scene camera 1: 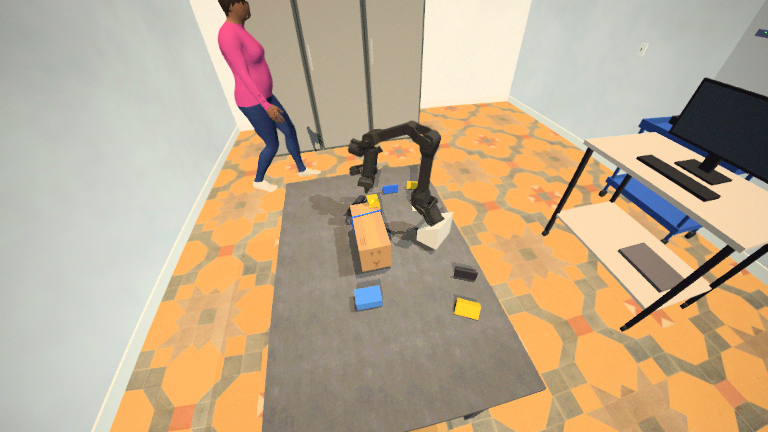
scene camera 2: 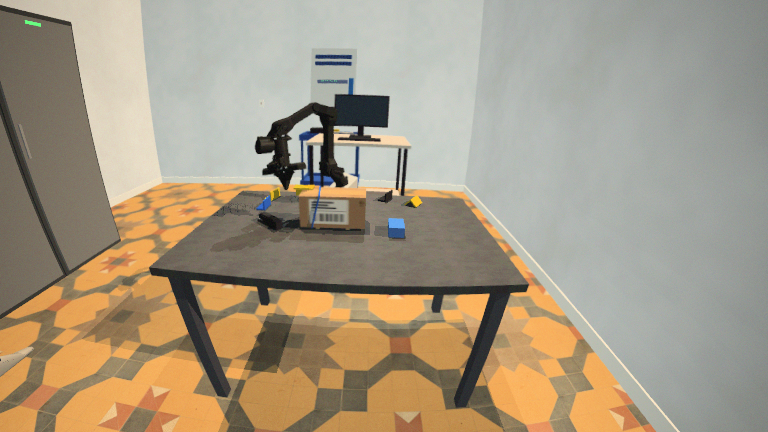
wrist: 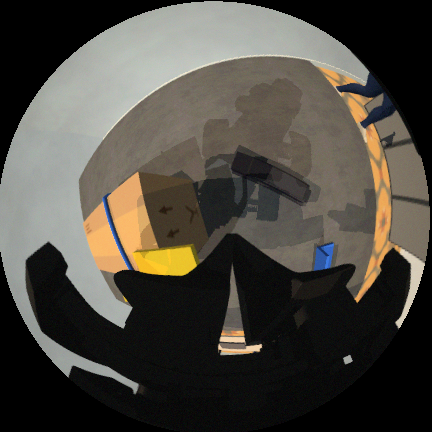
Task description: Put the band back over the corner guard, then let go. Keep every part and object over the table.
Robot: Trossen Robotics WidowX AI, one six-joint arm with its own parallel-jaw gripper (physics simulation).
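Pixels of known places: gripper, fingertip midpoint: [scene camera 1: 366, 193] [scene camera 2: 286, 190] [wrist: 230, 238]; arm's base, origin of the base link: [scene camera 1: 435, 220] [scene camera 2: 342, 182].
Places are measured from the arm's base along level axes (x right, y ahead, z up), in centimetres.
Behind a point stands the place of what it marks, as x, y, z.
Note:
A cardboard box [scene camera 1: 373, 236] {-2.8, 28.0, 4.4} [scene camera 2: 357, 206] {-4.5, 34.5, 0.8} [wrist: 127, 202] {14.8, 29.8, 4.4} stands on the table. A thin blue band [scene camera 1: 366, 214] {9.5, 27.0, 4.6} [scene camera 2: 316, 206] {10.9, 33.1, 0.5} [wrist: 114, 232] {10.1, 27.7, 4.7} runs around it near one end. A yellow corner guard [scene camera 1: 373, 201] {15.8, 21.9, 5.0} [scene camera 2: 303, 189] {16.5, 24.2, 4.5} [wrist: 167, 260] {17.9, 22.9, 5.1} sits at the top edge of that end. The band crosses the box top beside the guard, and no band shows over the guard's yellow face. The band's far side is hidden. My gripper [scene camera 1: 366, 189] {23.7, 22.9, 4.0} [scene camera 2: 286, 186] {23.7, 22.9, 4.0} [wrist: 230, 238] {23.7, 22.9, 4.0} is shut and empty, pointing down above the table, just beyond the guard's end of the box.
A dark bar [scene camera 2: 270, 220] {30.1, 29.3, -6.6} [wrist: 272, 177] {30.5, 26.4, -5.6} lies by the box end. A blue piece [scene camera 1: 390, 189] {36.0, 6.8, -7.2} [scene camera 2: 263, 203] {37.1, 10.3, -6.3} [wrist: 324, 256] {36.6, 10.1, -5.7} and yellow pieces [scene camera 1: 411, 184] {34.9, -4.8, -6.5} [scene camera 1: 467, 308] {-36.0, 5.9, -7.1} lie around. A blue block [scene camera 1: 368, 297] {-20.6, 36.3, -5.6} [scene camera 2: 396, 228] {-18.7, 40.4, -5.8} and dark piece [scene camera 1: 465, 273] {-23.8, -0.8, -6.4} [scene camera 2: 385, 196] {-21.4, 1.9, -6.5} lie past the other end.

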